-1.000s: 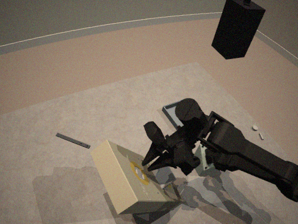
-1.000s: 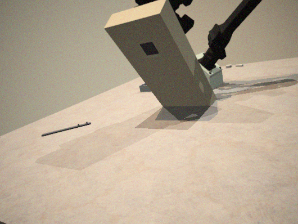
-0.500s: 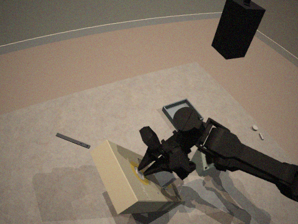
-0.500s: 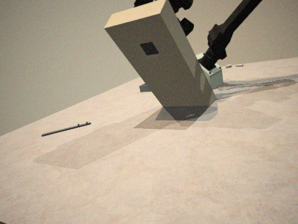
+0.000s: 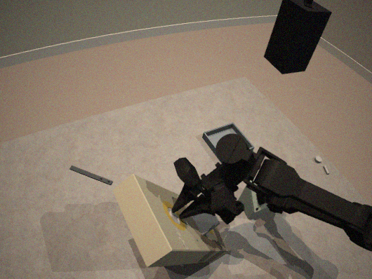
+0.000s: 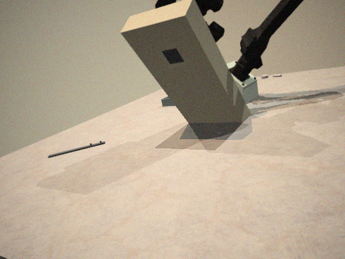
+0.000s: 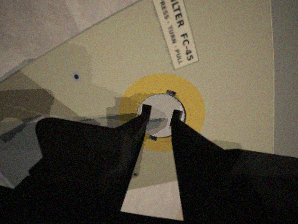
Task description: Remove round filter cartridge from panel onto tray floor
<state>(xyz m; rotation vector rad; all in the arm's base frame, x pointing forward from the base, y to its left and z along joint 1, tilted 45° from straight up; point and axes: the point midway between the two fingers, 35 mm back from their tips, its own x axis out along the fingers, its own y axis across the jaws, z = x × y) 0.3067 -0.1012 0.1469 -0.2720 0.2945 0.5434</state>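
Now: the round grey filter cartridge 2 cm ahead of my gripper tip and 1 cm below it. Also, from my gripper tip: grey tray (37 cm behind, 32 cm to the right, 24 cm below); then cream service panel (9 cm below, 3 cm behind).
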